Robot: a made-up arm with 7 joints. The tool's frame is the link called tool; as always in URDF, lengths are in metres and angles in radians.
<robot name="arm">
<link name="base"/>
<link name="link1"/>
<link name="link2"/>
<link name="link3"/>
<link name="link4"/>
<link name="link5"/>
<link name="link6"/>
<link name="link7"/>
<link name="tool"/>
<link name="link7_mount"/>
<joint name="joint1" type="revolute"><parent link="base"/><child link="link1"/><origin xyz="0.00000 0.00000 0.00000"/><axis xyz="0.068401 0.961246 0.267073"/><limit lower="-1.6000" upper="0.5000" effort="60" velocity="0.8"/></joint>
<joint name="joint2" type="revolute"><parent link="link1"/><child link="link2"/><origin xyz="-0.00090 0.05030 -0.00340"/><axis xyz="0.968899 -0.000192 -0.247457"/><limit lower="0.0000" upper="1.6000" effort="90" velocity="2.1"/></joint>
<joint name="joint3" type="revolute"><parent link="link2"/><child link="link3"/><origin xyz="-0.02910 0.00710 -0.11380"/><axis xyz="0.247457 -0.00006 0.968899"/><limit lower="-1.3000" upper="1.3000" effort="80" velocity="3"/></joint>
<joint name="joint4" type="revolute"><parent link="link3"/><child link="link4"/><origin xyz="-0.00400 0.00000 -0.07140"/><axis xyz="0.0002 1 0.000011"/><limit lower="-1.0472" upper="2.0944" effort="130" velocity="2.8"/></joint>
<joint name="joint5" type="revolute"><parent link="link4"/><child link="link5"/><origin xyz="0.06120 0.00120 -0.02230"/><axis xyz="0.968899 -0.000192 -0.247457"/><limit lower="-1.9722" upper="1.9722" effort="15" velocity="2"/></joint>
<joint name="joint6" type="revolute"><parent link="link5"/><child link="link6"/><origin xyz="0.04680 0.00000 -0.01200"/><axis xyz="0.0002 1 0.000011"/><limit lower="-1.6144" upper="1.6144" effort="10" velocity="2.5"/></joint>
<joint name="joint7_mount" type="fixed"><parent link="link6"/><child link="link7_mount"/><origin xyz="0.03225 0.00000 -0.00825"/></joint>
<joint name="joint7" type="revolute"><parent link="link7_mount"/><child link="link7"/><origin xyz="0.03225 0.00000 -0.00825"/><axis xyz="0.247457 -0.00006 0.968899"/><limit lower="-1.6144" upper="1.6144" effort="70" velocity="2.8"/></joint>
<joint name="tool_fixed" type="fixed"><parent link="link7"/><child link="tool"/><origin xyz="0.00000 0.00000 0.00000" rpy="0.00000 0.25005 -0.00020"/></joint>
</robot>
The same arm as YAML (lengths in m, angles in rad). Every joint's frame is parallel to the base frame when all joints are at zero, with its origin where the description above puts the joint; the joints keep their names.
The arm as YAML. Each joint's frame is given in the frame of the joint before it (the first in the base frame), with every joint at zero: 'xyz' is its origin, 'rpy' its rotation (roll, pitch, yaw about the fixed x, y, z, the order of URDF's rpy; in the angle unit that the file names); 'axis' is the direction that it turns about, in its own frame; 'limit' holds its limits. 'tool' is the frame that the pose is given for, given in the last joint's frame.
units:
  length: m
  angle: rad
joints:
  - name: joint1
    type: revolute
    origin:
      xyz: [0.0, 0.0, 0.0]
      rpy: [0.0, 0.0, 0.0]
    axis: [0.068403, 0.961235, 0.26711]
    limit:
      lower: -1.6
      upper: 0.5
  - name: joint2
    type: revolute
    origin:
      xyz: [-0.0009, 0.0503, -0.0034]
      rpy: [0.0, 0.0, 0.0]
    axis: [0.968889, -0.0002, -0.247497]
    limit:
      lower: 0.0
      upper: 1.6
  - name: joint3
    type: revolute
    origin:
      xyz: [-0.0291, 0.0071, -0.1138]
      rpy: [0.0, 0.0, 0.0]
    axis: [0.247497, -0.0001, 0.968889]
    limit:
      lower: -1.3
      upper: 1.3
  - name: joint4
    type: revolute
    origin:
      xyz: [-0.004, 0.0, -0.0714]
      rpy: [0.0, 0.0, 0.0]
    axis: [0.0002, 1.0, 0.0]
    limit:
      lower: -1.0472
      upper: 2.0944
  - name: joint5
    type: revolute
    origin:
      xyz: [0.0612, 0.0012, -0.0223]
      rpy: [0.0, 0.0, 0.0]
    axis: [0.968889, -0.0002, -0.247497]
    limit:
      lower: -1.9722
      upper: 1.9722
  - name: joint6
    type: revolute
    origin:
      xyz: [0.0468, 0.0, -0.012]
      rpy: [0.0, 0.0, 0.0]
    axis: [0.0002, 1.0, 0.0]
    limit:
      lower: -1.6144
      upper: 1.6144
  - name: joint7
    type: revolute
    origin:
      xyz: [0.0645, 0.0, -0.0165]
      rpy: [0.0, 0.0, 0.0]
    axis: [0.247497, -0.0001, 0.968889]
    limit:
      lower: -1.6144
      upper: 1.6144
tool:
  origin:
    xyz: [0.0, 0.0, 0.0]
    rpy: [0.0, 0.25, -0.0002]

